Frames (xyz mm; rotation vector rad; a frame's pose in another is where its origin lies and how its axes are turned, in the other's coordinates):
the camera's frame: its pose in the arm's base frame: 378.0 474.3 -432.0 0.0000 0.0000 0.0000
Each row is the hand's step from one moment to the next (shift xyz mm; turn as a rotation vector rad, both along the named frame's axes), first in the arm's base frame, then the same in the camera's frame.
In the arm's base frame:
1: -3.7 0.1 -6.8 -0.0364 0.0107 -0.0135
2: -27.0 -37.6 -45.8 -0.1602 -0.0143 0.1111
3: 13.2 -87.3 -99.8 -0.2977 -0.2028 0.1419
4: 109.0 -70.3 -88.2 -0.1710 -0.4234 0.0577
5: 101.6 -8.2 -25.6 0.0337 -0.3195 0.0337
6: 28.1 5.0 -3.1 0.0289 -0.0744 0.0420
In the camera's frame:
1: -3.7 0.1 -6.8 -0.0364 0.0107 -0.0135
2: -27.0 -37.6 -45.8 -0.1602 -0.0143 0.1111
3: 13.2 -87.3 -99.8 -0.2977 -0.2028 0.1419
4: 109.0 -70.3 -88.2 -0.1710 -0.4234 0.0577
5: 101.6 -8.2 -25.6 0.0337 -0.3195 0.0337
6: 28.1 5.0 -3.1 0.0289 -0.0744 0.0420

